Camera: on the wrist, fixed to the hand. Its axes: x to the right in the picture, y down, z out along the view.
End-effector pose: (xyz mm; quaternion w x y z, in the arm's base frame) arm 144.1 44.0 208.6 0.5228 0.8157 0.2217 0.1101
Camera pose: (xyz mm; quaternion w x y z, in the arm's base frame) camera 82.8 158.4 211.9 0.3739 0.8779 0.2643 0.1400
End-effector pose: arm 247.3 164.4 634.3 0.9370 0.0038 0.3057 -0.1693
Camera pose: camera 163.1 127.7 542.6 0.9025 0.1619 0.3437 -0.2026
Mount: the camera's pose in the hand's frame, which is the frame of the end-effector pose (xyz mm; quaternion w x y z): 0.6 -52.7 -118.6 0.9856 0.1520 0.0728 0.0111
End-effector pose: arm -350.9 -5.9 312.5 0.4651 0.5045 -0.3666 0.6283
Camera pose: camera -335.4 120.3 286.3 0.4014 0.5181 -0.2376 0.7169
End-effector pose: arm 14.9 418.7 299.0 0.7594 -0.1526 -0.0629 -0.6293
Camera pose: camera -47.8 372.8 195.1 0.7833 0.0101 -0.1007 -0.6134
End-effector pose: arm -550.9 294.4 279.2 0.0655 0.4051 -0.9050 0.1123
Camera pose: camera -508.6 290.3 401.8 0.0676 0.3910 -0.8746 0.2785
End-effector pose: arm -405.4 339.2 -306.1 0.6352 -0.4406 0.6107 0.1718
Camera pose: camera -439.5 218.6 -272.3 0.6467 -0.3434 0.6791 0.0515
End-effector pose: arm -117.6 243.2 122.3 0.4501 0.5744 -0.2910 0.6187
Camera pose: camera -123.8 369.8 94.4 0.3706 0.5863 -0.1664 0.7009
